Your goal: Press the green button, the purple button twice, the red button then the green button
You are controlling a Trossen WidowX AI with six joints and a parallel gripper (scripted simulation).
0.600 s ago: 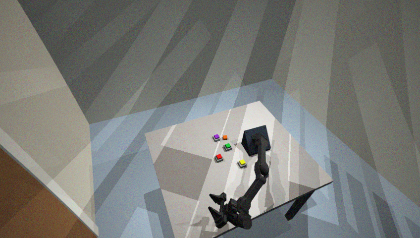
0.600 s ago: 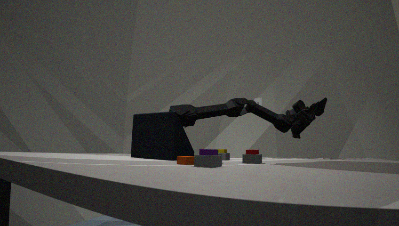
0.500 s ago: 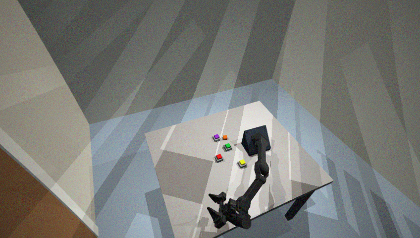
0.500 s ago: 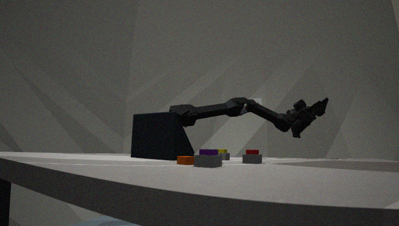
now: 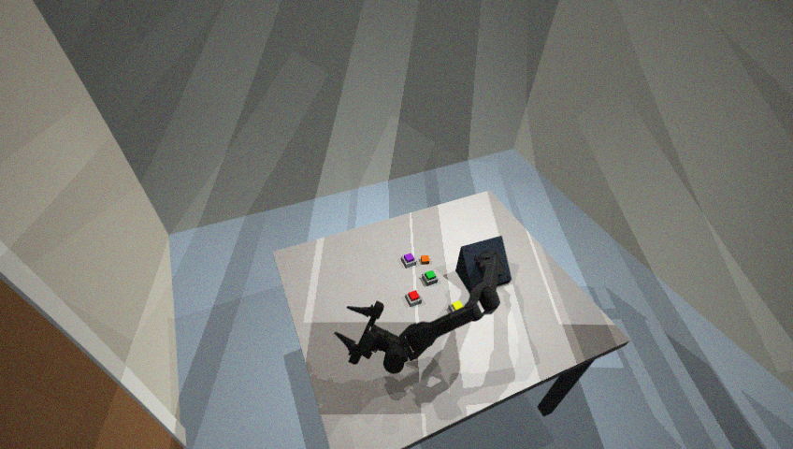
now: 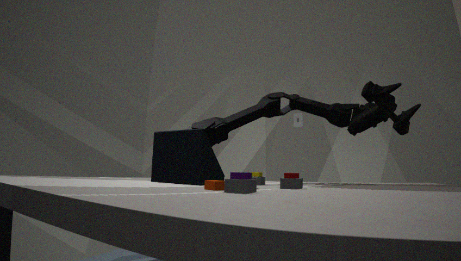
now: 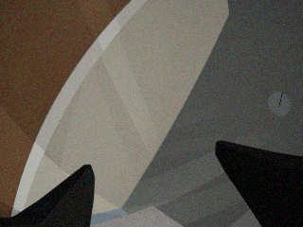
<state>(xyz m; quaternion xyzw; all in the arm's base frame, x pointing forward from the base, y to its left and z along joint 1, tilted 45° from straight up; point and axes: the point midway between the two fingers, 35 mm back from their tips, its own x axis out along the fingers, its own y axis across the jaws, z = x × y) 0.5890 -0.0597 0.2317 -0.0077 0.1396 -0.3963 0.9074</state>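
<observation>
Now: gripper tip 430 mm past the green button, 170 mm to the left of it and 220 mm above it. Also, from my gripper tip: red button 330 mm behind, 110 mm to the right, 220 mm below; then yellow button 450 mm behind, 220 mm below; then purple button 400 mm behind, 280 mm to the right, 220 mm below.
</observation>
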